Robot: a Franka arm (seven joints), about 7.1 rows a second.
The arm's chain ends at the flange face. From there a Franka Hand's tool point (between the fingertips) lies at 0.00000 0.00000 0.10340 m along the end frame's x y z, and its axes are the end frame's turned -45 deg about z.
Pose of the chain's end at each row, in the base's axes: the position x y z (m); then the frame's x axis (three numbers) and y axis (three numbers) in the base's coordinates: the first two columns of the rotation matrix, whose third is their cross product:
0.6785, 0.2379, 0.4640, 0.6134, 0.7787, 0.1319, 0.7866, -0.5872, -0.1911
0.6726, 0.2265, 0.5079, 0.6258, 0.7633, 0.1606, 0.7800, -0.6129, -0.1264
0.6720, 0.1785, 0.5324, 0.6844, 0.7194, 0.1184, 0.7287, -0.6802, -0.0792
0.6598, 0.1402, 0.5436, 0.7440, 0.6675, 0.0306, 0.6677, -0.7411, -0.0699
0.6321, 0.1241, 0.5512, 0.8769, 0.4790, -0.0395, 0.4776, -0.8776, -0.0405
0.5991, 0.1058, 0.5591, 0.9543, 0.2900, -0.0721, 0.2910, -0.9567, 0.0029
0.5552, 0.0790, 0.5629, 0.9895, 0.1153, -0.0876, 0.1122, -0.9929, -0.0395
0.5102, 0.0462, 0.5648, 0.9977, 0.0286, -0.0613, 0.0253, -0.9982, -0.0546
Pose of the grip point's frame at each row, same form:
0.6711, 0.2607, 0.3634, -0.1225, 0.9658, 0.2284, 0.9899, 0.1354, -0.0419
0.6728, 0.2476, 0.4067, -0.1090, 0.9731, 0.2029, 0.9941, 0.1063, 0.0242
0.6744, 0.1930, 0.4301, -0.0313, 0.9897, 0.1397, 0.9992, 0.0277, 0.0277
0.6573, 0.1477, 0.4405, 0.0540, 0.9960, 0.0711, 0.9982, -0.0520, -0.0278
0.6265, 0.1258, 0.4480, 0.2823, 0.9593, 0.0007, 0.9578, -0.2819, -0.0566
0.5921, 0.1033, 0.4560, 0.4690, 0.8816, -0.0530, 0.8806, -0.4714, -0.0489
0.5457, 0.0820, 0.4600, 0.6203, 0.7836, -0.0340, 0.7790, -0.6206, -0.0899
0.5037, 0.0517, 0.4617, 0.6876, 0.7261, -0.0047, 0.7234, -0.6856, -0.0820

